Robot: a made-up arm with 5 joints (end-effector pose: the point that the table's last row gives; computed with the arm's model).
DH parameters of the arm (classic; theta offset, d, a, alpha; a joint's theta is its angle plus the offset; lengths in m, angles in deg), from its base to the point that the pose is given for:
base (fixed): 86.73 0 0.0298 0
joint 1: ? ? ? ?
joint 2: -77.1 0 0.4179 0
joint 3: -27.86 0 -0.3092 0
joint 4: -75.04 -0.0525 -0.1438 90
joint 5: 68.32 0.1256 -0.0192 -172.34
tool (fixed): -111.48 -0.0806 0 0
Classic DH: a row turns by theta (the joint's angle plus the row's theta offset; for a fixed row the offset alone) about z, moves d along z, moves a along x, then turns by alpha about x.
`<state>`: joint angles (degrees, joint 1 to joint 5).
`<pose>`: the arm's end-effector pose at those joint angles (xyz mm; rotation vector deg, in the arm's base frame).
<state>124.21 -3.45 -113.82 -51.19 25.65</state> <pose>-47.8 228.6 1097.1 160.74 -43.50 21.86</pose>
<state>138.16 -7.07 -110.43 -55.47 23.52</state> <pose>-60.2 180.9 1094.0 169.06 -27.54 18.80</pose>
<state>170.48 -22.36 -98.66 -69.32 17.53</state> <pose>53.4 94.5 1062.0 -179.43 -12.33 4.32</pose>
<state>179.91 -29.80 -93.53 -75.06 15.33</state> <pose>128.0 102.3 1032.4 -177.04 -23.58 16.87</pose>
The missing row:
joint 1: -86.73 0.2494 -0.0173 -90
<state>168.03 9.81 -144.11 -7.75 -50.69</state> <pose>-280.7 159.7 1160.4 -136.98 87.92 -59.74</pose>
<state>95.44 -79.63 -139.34 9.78 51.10</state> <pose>146.9 -820.8 715.0 -150.49 46.91 7.17</pose>
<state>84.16 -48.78 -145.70 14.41 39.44</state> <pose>13.7 -516.5 1062.6 153.25 -82.52 7.48</pose>
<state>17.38 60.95 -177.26 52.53 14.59</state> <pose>844.9 217.3 600.4 14.57 -54.26 2.23</pose>
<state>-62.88 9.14 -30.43 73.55 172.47</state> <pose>87.6 -204.8 147.9 42.56 -35.25 115.33</pose>
